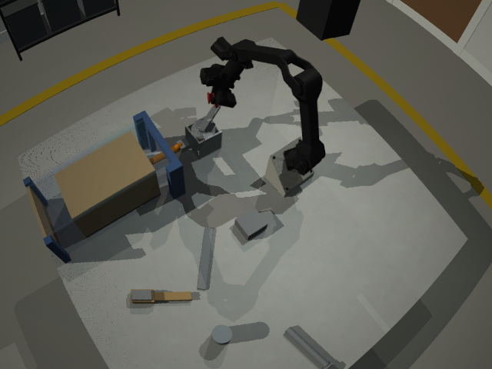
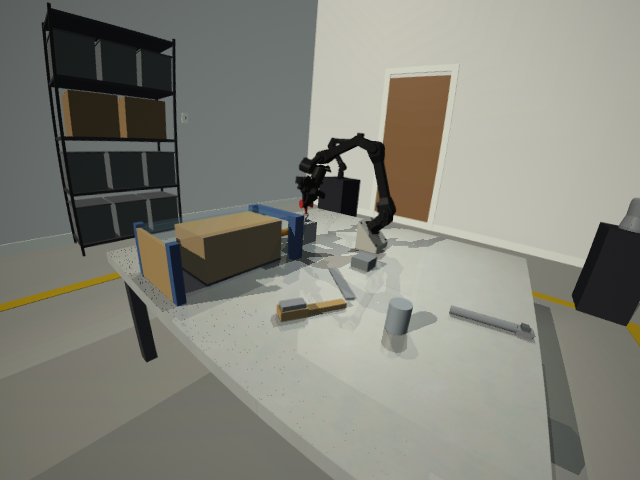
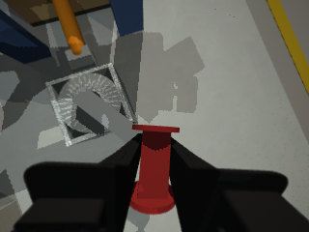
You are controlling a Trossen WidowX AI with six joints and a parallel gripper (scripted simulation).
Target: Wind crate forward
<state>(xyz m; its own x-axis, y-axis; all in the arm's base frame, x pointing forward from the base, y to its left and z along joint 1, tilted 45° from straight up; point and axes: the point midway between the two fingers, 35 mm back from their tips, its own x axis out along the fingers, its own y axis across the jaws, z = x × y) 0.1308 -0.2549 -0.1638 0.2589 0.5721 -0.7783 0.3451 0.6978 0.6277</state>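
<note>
Now: the winch handle 20 mm ahead of my gripper tip, 30 mm to the left of it and 30 mm below it. Round my gripper tip: red knob 10 mm behind, 10 mm to the left; grey winch 50 mm ahead, 60 mm to the left, 100 mm below; blue frame 220 mm ahead, 80 mm to the left, 20 mm below.
</note>
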